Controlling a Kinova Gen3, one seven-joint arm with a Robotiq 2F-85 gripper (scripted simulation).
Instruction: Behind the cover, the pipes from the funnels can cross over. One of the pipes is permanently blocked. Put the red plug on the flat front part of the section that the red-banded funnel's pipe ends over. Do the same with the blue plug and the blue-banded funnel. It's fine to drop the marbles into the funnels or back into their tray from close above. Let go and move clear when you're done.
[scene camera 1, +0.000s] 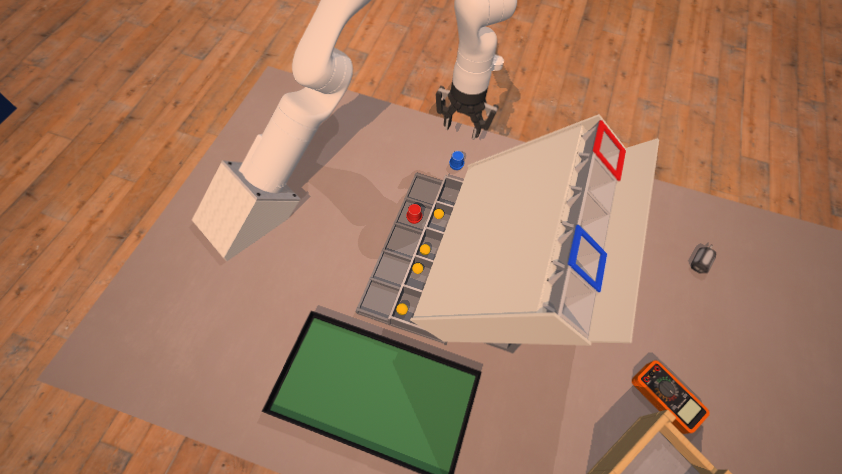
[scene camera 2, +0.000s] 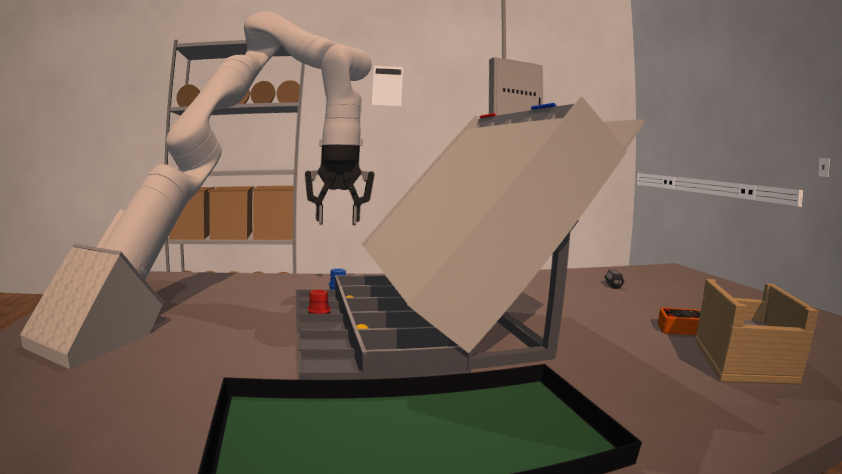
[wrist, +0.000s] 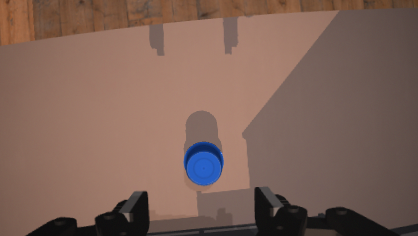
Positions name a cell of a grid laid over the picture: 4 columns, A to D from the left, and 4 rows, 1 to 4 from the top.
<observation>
In view: the gripper (scene camera 2: B2), a wooden box (scene camera 2: D3), a green marble tray (scene camera 2: C4), an orange multimeter (scene camera 2: D3) and a sloping cover (scene camera 1: C3).
The green marble tray is seen too in scene camera 1 (scene camera 1: B4). The gripper also shows in scene camera 1 (scene camera 1: C2) and in the wrist view (wrist: B4). The sloping cover shows as well in scene camera 2 (scene camera 2: B2). The wrist view misses the wooden box: it is out of frame. The wrist view does not show the green marble tray: it is out of frame.
</observation>
